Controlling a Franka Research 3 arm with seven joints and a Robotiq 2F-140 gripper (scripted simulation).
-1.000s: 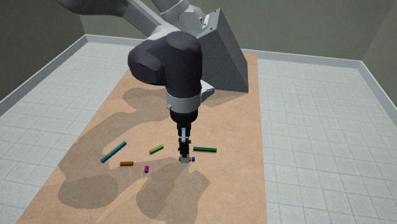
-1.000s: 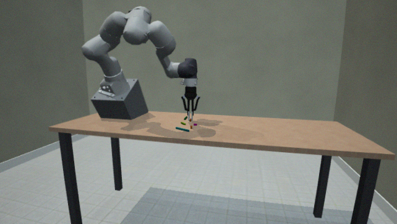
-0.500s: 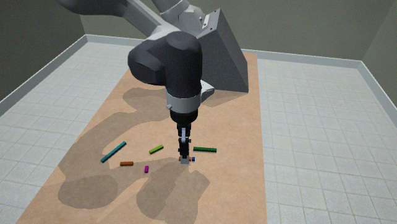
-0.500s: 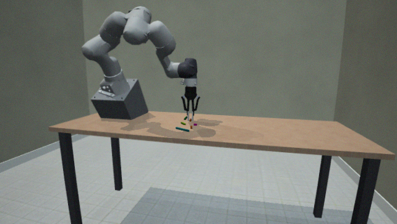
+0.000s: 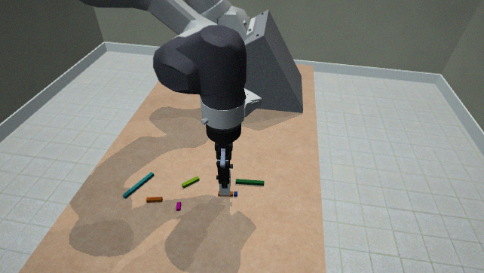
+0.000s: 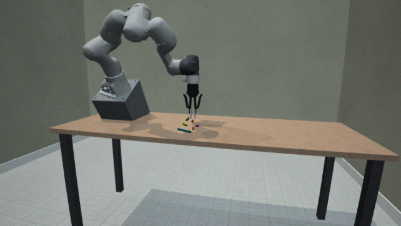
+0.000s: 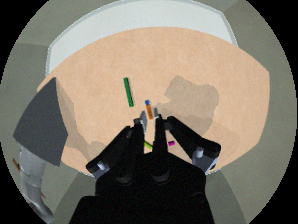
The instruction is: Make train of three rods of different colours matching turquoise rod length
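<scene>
Now: hand 11 cm to the left of the lime rod, 5 cm above it and 1 cm past it. Round my hand: blue rod (5 cm below, 3 cm to the left, 1 cm behind); then green rod (6 cm behind, 5 cm to the left, 5 cm below); then magenta rod (10 cm to the right, 7 cm ahead, 5 cm below).
</scene>
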